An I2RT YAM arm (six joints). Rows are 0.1 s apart.
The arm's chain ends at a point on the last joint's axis. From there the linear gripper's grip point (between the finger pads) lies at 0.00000 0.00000 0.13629 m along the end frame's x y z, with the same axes.
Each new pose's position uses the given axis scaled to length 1; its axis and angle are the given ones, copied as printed.
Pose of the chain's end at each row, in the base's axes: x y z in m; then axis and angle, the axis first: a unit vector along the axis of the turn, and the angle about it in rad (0 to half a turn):
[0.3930 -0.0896 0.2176 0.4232 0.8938 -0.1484 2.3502]
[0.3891 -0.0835 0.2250 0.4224 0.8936 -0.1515 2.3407]
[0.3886 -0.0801 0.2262 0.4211 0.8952 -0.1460 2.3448]
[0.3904 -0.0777 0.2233 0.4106 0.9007 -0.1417 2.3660]
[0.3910 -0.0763 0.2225 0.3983 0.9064 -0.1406 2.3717]
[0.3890 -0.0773 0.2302 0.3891 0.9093 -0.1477 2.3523]
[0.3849 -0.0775 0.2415 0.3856 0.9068 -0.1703 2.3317]
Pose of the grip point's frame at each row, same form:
[0.4651 -0.1614 0.1269 0.4232 0.8938 -0.1484 2.3502]
[0.4618 -0.1561 0.1354 0.4224 0.8936 -0.1515 2.3407]
[0.4616 -0.1514 0.1359 0.4211 0.8952 -0.1460 2.3448]
[0.4628 -0.1467 0.1307 0.4106 0.9007 -0.1417 2.3660]
[0.4639 -0.1439 0.1293 0.3983 0.9064 -0.1406 2.3717]
[0.4636 -0.1461 0.1393 0.3891 0.9093 -0.1477 2.3523]
[0.4593 -0.1511 0.1542 0.3856 0.9068 -0.1703 2.3317]

